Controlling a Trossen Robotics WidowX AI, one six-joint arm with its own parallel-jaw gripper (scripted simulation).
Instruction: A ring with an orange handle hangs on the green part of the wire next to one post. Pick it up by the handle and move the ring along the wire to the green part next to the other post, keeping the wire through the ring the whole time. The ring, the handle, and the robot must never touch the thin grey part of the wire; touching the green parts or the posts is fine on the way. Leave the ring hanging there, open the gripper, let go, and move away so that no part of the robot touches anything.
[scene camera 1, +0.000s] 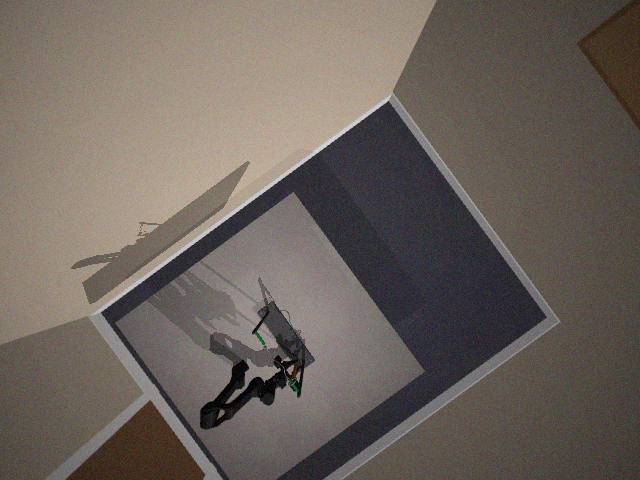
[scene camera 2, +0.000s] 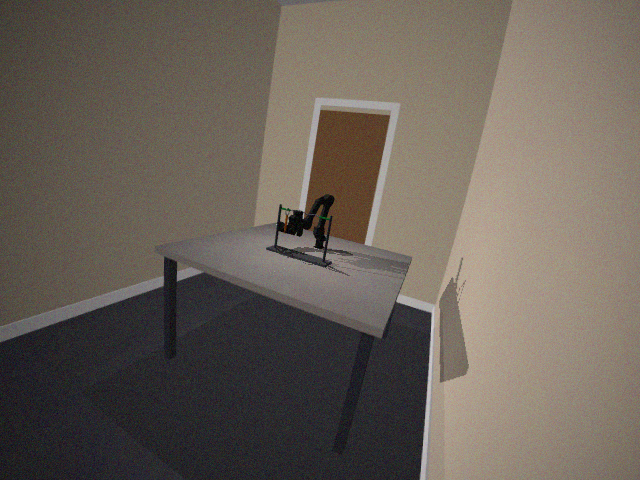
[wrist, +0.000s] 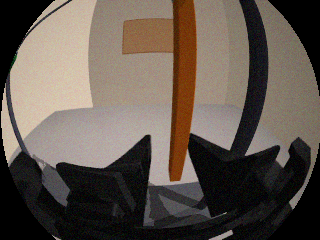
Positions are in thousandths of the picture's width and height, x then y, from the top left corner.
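A wire (scene camera 1: 434, 676) is visible, and the same wire (scene camera 2: 505, 547) appears there too. The gripper (wrist: 530, 577) is likewise visible.
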